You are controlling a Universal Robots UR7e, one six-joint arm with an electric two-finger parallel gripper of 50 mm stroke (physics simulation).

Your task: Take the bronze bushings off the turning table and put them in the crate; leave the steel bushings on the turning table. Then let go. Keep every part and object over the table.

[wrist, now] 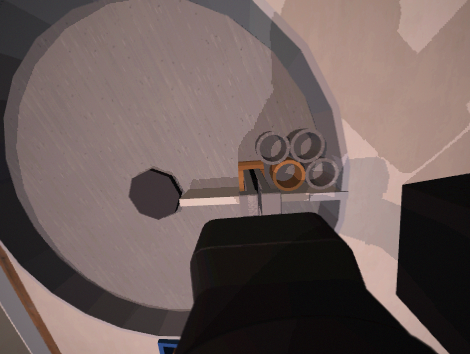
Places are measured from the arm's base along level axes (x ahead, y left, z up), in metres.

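Where they show: gripper, fingertip midpoint: [252, 179].
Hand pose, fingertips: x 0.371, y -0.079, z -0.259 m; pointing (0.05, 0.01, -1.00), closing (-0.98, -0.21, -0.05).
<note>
Things, the pixels of their top centre, and the offset from my fingertips. "spot": a spot on its surface instead. Level surfaces: height alone.
- round grey turning table, top centre: [153, 196] 0.113 m ahead, 0.043 m left, 0.023 m down
- dark octagonal hub, top centre: [153, 196] 0.113 m ahead, 0.043 m left, 0.023 m down
- pale straight bar, surface spot: [209, 201] spot: 0.040 m ahead, 0.029 m left, 0.001 m up
- crate, surface spot: [165, 345] spot: 0.105 m ahead, 0.339 m left, 0.035 m down
- pale table top, surface height: 0.084 m down
The round grey turning table [163, 88] fills the wrist view, with a dark octagonal hub [154, 194] at its middle. A pale straight bar [209, 201] runs from the hub to the rim. Behind the bar, near the rim, stand three steel bushings [273, 147] [307, 145] [322, 173] and one upright bronze bushing [288, 175], all touching. My gripper [252, 179] reaches down just left of them and is shut on the wall of a second bronze bushing [244, 173], which shows as an orange bracket shape around the fingers.
A blue corner of the crate [165, 345] shows at the bottom edge, mostly hidden by my gripper's dark body. A dark block [405, 246] stands at the right edge on the pale table top [374, 70].
</note>
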